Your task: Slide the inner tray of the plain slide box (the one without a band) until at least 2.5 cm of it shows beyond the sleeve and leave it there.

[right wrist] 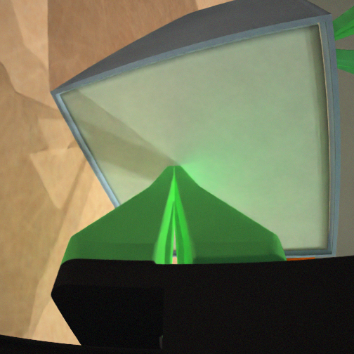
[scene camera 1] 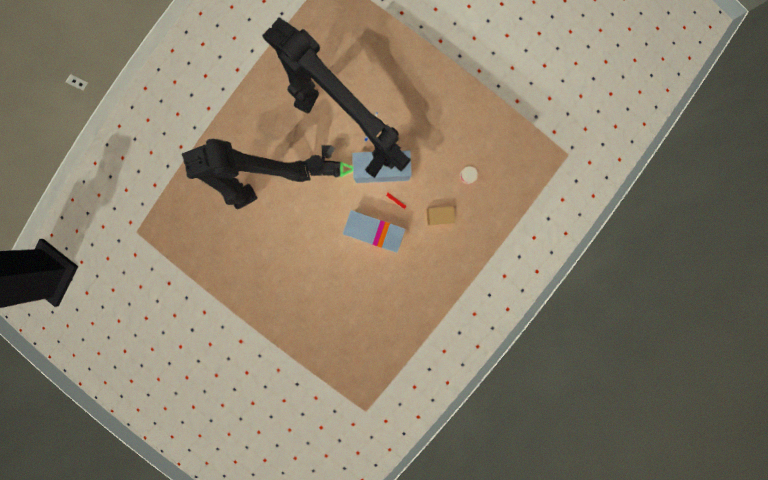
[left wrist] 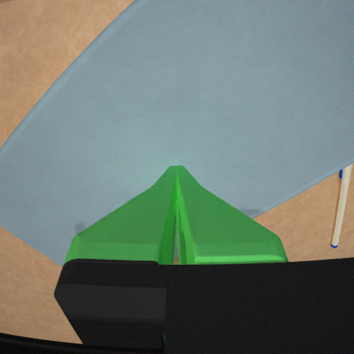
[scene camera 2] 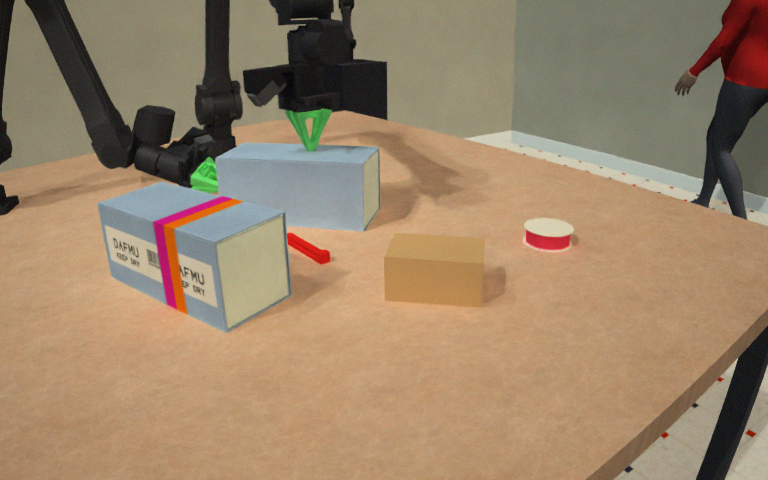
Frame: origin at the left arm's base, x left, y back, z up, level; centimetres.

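Seen in the pictures: left gripper, fingertip midpoint: (scene camera 2: 311, 150); left arm's base, link origin: (scene camera 1: 306, 99); right arm's base, link origin: (scene camera 1: 244, 196).
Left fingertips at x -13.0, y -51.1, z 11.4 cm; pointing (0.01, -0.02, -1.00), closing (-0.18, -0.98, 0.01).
Pixels of each thing's top centre, then the offset from my left fingertips to it. "pt": a spot on its surface instead.
- plain slide box, top centre: (scene camera 2: 297, 151) (scene camera 1: 381, 164) dz +0.0, dx -1.9, dy +1.4 cm
- inner tray's cream end face, surface spot: (scene camera 2: 371, 188) pt dz -5.9, dx +4.5, dy -9.7 cm
- banded slide box, top centre: (scene camera 2: 183, 206) (scene camera 1: 374, 231) dz +0.0, dx -30.2, dy -9.1 cm
- red stick, top centre: (scene camera 2: 305, 241) (scene camera 1: 396, 200) dz -9.8, dx -12.1, dy -11.6 cm
- tan block, top centre: (scene camera 2: 436, 247) (scene camera 1: 441, 215) dz -5.4, dx -9.3, dy -33.9 cm
- red-and-white round tin, top centre: (scene camera 2: 549, 226) (scene camera 1: 469, 174) dz -8.8, dx +15.3, dy -37.6 cm
The plain slide box (scene camera 1: 360, 164) (scene camera 2: 291, 192) (left wrist: 210, 85), a light blue sleeve, stands on the table. Its inner tray's cream end face (scene camera 2: 371, 188) looks flush with the sleeve at the picture's right end in scene camera 2. The tray's opposite end face (right wrist: 240, 130) fills much of the right wrist view, inside the sleeve rim. My left gripper (scene camera 2: 310, 149) (left wrist: 176, 176) is shut and empty, its tips pointing down at or just above the sleeve's top. My right gripper (scene camera 1: 351, 168) (right wrist: 174, 177) is shut and empty, its tips at or very near that opposite end face; contact is unclear.
The banded slide box (scene camera 1: 360, 225) (scene camera 2: 252, 277), with magenta and orange bands, stands nearby. A red stick (scene camera 1: 396, 200) (scene camera 2: 307, 247), a tan block (scene camera 1: 441, 215) (scene camera 2: 434, 277) and a red-and-white round tin (scene camera 1: 468, 174) (scene camera 2: 548, 234) lie around. A white-and-blue pen (left wrist: 340, 215) lies beside the plain box.
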